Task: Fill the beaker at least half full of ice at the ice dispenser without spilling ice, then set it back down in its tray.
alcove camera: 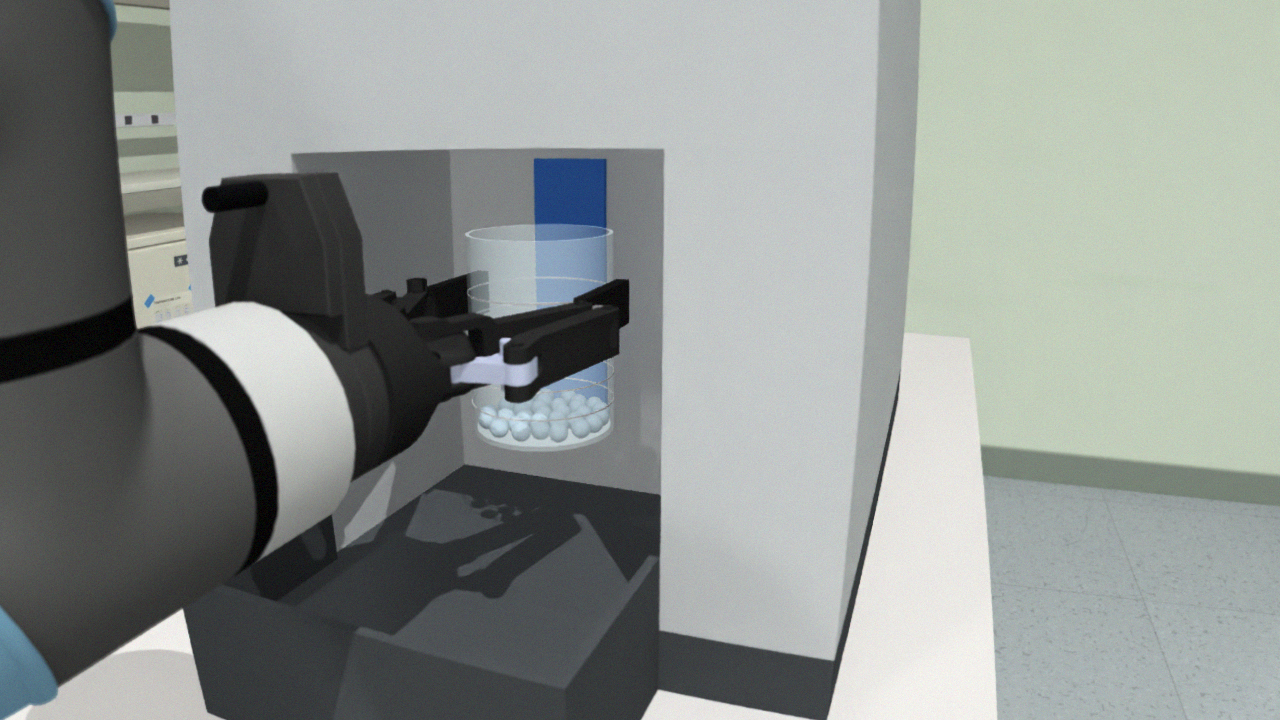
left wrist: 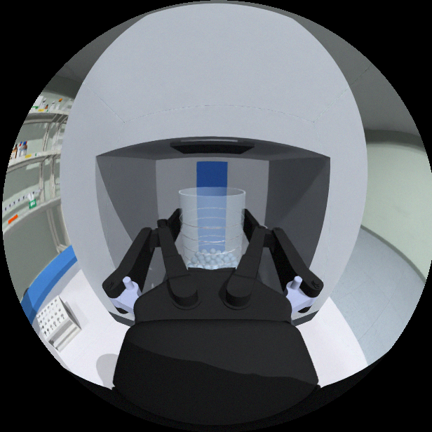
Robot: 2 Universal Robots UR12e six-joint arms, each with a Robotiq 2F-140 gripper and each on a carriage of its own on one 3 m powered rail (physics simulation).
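Observation:
The clear glass beaker (alcove camera: 537,259) (left wrist: 212,205) is upright inside the alcove of the pale grey ice dispenser (alcove camera: 769,313) (left wrist: 215,70), above the dark drip tray. Pale ice balls (alcove camera: 539,424) (left wrist: 212,258) lie in a low layer at its bottom, well under half its height. My left gripper (alcove camera: 547,295) (left wrist: 211,216) is shut on the beaker, one finger on each side, and holds it in the air. In the left wrist view the dark outlet (left wrist: 212,147) is at the alcove's ceiling, beyond and above the beaker's rim. The beaker's tray does not show. My right gripper is not in view.
The dark drip tray (alcove camera: 465,658) juts out below the alcove. A blue strip (alcove camera: 570,192) (left wrist: 212,175) is on the alcove's back wall, and side walls stand close on both sides of the fingers. A white rack with holes (left wrist: 57,320) stands at the lower left; shelves (left wrist: 35,157) are beyond.

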